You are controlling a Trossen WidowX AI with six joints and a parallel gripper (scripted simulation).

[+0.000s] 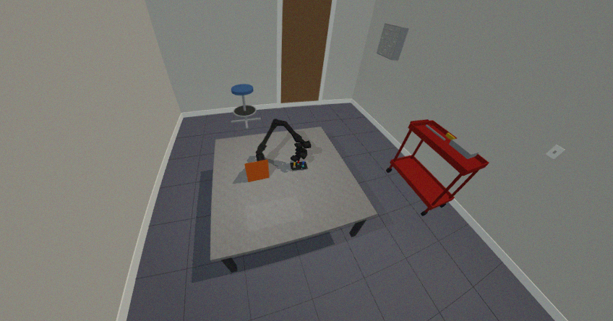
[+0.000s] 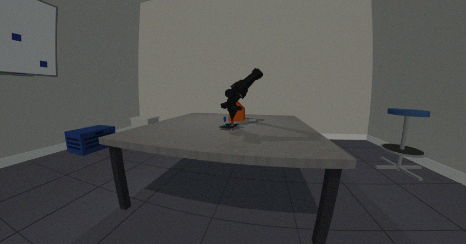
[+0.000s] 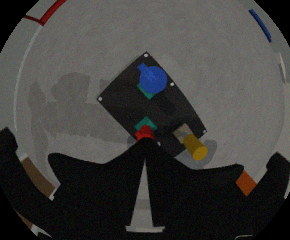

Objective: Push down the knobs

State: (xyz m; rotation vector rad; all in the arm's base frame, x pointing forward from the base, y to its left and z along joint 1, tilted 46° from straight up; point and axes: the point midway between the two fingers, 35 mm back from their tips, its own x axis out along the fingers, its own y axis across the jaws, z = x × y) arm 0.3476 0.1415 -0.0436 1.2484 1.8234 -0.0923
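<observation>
The red knob lies 10 mm below my gripper tip. The rest, counted from my gripper tip: blue knob 40 mm ahead, 40 mm to the right, 10 mm above.
</observation>
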